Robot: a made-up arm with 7 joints. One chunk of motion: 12 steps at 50 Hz.
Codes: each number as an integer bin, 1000 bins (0 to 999) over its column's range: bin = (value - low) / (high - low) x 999, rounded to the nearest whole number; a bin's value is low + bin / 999 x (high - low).
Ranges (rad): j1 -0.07..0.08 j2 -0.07..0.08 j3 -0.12..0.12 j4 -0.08..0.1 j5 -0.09..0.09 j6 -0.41..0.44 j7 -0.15..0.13
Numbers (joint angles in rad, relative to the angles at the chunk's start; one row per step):
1: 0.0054 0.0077 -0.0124 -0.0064 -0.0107 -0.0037 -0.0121
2: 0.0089 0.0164 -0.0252 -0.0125 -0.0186 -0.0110 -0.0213
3: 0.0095 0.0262 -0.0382 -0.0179 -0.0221 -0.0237 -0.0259
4: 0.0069 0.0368 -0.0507 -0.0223 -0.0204 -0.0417 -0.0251
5: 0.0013 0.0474 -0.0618 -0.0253 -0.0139 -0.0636 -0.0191
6: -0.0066 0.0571 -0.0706 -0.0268 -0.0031 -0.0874 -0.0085
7: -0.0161 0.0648 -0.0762 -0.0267 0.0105 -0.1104 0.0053
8: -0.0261 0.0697 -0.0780 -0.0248 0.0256 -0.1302 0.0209
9: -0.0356 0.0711 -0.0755 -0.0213 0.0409 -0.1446 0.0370
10: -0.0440 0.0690 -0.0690 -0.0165 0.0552 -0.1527 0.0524
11: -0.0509 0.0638 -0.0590 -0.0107 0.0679 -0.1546 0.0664
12: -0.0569 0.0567 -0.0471 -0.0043 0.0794 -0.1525 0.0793
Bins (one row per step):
1: 502 517 448 408 440 478 492
2: 525 575 395 375 396 469 459
3: 529 641 340 345 377 454 443
4: 512 711 288 320 386 433 446
5: 475 782 242 304 422 407 467
6: 422 846 206 295 482 379 505
7: 359 898 182 296 558 352 554
8: 292 930 175 306 642 329 610
9: 229 940 185 326 726 312 667
10: 173 926 212 352 806 302 722
11: 127 891 254 385 876 300 772
12: 87 844 303 420 940 303 818

